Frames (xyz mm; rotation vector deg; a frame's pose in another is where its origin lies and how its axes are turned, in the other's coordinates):
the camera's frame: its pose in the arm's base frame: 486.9 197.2 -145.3 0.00 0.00 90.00
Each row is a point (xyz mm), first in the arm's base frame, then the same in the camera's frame.
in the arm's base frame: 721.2 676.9 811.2
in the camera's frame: 479.7 -234.3 956.5
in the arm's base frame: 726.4 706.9 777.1
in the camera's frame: 509.7 -239.5 922.4
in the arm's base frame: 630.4 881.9 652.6
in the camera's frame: 684.7 -143.5 797.9
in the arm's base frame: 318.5 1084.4 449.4
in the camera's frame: 887.2 168.4 594.7
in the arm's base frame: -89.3 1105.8 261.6
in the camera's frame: 908.6 576.2 406.9
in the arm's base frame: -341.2 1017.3 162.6
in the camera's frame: 820.1 828.1 307.9
